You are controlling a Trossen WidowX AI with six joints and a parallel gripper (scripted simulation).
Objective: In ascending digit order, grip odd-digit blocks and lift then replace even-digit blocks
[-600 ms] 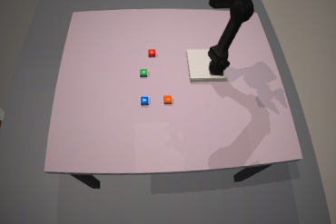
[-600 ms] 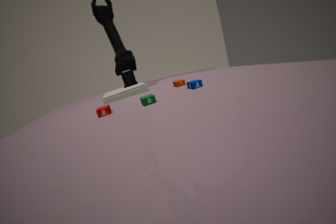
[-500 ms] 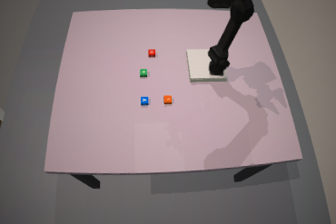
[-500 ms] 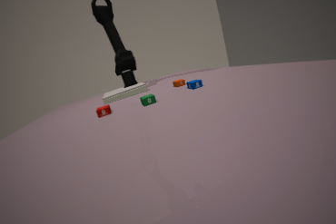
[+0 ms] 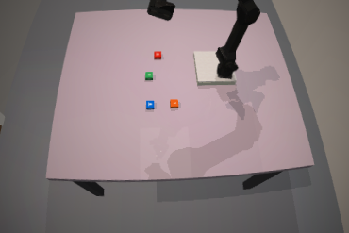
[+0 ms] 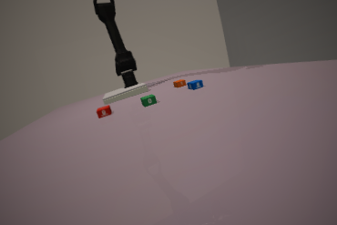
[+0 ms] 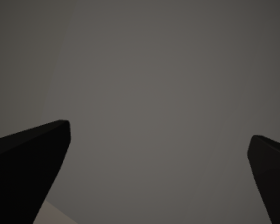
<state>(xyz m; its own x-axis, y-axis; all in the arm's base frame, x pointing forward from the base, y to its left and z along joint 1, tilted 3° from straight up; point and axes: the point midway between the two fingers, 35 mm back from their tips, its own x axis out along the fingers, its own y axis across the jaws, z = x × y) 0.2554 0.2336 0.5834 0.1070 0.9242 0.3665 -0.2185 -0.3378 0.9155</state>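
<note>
Right now the green block is 70 mm ahead of my gripper tip, 190 mm to the right of it and 620 mm below it. Round my gripper tip: orange block (60 mm behind, 70 mm to the right, 620 mm below); red block (40 mm ahead, 310 mm to the right, 620 mm below); blue block (40 mm ahead, 50 mm to the right, 620 mm below).
</note>
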